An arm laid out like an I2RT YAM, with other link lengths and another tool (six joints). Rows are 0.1 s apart.
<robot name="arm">
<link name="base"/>
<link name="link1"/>
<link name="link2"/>
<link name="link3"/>
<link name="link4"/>
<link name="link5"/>
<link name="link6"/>
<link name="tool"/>
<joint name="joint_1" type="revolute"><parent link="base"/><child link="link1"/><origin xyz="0 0 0.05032" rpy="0 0 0"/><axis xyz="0 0 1"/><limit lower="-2.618" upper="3.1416"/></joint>
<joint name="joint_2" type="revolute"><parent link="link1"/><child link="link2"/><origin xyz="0.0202 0.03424 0.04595" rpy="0 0 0"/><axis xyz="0 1 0"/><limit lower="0" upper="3.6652"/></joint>
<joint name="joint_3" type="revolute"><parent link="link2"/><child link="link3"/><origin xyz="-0.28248 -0.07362 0" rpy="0 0 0"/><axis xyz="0 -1 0"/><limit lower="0" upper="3.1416"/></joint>
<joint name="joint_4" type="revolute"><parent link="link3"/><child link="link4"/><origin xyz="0.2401 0.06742 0.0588" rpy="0 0 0"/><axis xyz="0 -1 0"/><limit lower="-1.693" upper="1.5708"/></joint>
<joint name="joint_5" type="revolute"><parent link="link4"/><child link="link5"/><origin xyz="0.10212 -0.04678 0.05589" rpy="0 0 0"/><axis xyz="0 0 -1"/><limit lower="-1.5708" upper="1.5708"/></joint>
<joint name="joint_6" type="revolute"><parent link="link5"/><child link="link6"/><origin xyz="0.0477 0 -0.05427" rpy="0 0 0"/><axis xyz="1 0 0"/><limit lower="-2.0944" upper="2.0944"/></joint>
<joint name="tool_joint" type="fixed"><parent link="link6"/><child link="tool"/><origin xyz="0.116 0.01 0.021" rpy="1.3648 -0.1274 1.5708"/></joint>
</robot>
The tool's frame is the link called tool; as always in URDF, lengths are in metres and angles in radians.
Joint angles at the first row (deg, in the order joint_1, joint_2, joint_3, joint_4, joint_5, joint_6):
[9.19 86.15 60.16 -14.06 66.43 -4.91]
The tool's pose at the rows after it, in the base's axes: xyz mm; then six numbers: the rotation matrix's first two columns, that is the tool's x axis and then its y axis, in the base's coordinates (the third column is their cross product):
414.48 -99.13 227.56 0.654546 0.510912 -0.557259 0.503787 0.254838 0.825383
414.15 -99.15 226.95 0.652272 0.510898 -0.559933 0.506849 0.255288 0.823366
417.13 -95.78 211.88 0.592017 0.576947 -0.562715 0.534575 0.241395 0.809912
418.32 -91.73 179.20 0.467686 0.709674 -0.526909 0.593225 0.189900 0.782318
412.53 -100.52 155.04 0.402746 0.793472 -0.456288 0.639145 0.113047 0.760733
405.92 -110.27 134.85 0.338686 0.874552 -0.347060 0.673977 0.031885 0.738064
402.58 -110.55 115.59 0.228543 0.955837 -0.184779 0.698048 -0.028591 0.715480
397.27 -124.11 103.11 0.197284 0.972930 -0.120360 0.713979 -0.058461 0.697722
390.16 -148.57 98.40 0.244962 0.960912 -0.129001 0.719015 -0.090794 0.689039
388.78 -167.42 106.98 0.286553 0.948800 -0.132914 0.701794 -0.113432 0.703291
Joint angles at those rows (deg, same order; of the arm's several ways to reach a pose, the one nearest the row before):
[9.19 86.15 60.16 -14.06 66.41 -4.91]
[9.19 86.15 60.16 -14.28 66.39 -4.91]
[8.49 86.15 60.16 -16.67 61.08 -4.97]
[5.89 86.15 60.16 -21.47 48.82 -4.99]
[1.50 86.17 60.16 -24.84 38.44 -4.99]
[-4.25 86.22 60.16 -27.03 26.20 -6.74]
[-10.61 87.22 60.16 -27.94 10.35 -11.09]
[-15.38 88.84 60.16 -28.01 3.66 -14.35]
[-18.85 89.71 60.29 -27.81 3.81 -15.11]
[-21.32 89.71 61.54 -27.86 3.86 -15.29]

